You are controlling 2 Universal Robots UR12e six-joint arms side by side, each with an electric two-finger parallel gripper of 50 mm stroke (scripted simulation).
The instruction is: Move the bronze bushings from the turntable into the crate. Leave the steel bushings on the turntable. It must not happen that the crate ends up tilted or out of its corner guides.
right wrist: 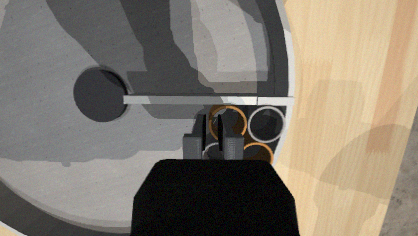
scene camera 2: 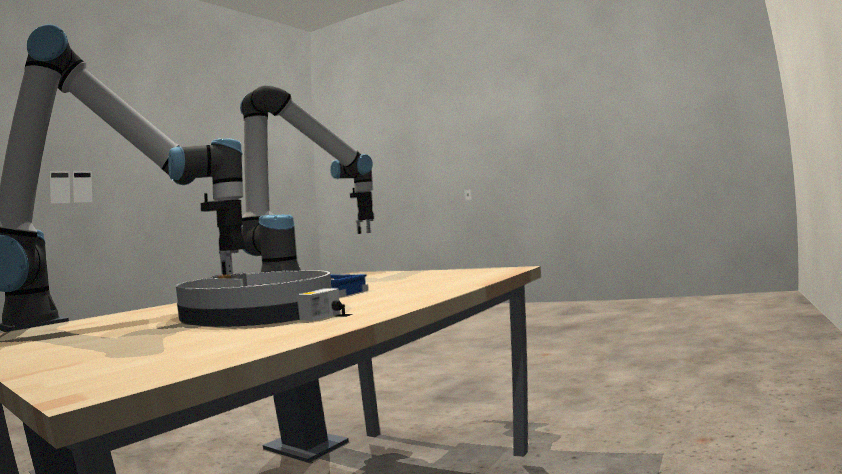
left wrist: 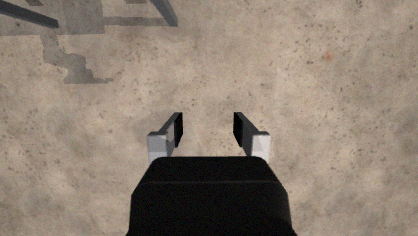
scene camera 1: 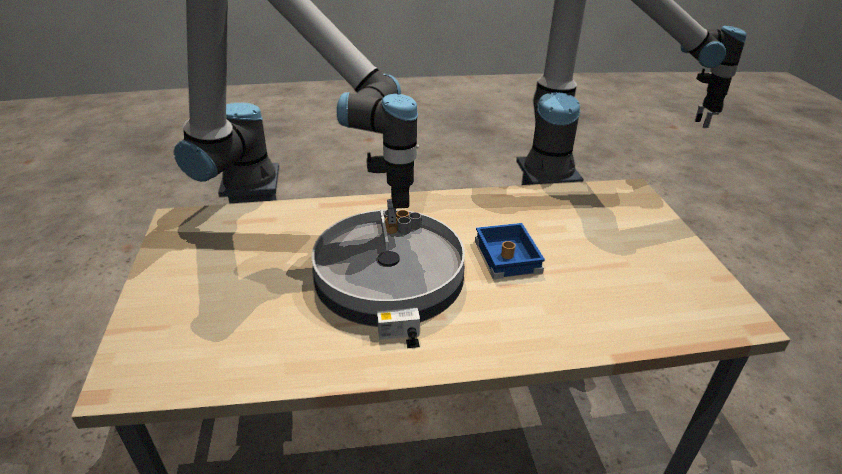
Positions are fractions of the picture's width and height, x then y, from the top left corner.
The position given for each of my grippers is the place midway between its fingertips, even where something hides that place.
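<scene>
My left gripper (scene camera 1: 0.83, 0.26) is visible to me, and the left wrist camera shows me that same left gripper (left wrist: 0.50, 0.52) too. I can also see my right gripper (right wrist: 0.51, 0.53), as well as a steel bushing (right wrist: 0.65, 0.55). There is a blue crate (scene camera 1: 0.63, 0.54) in the scene; in the right wrist view the crate is out of frame, and in the left wrist view the crate is out of frame too.
</scene>
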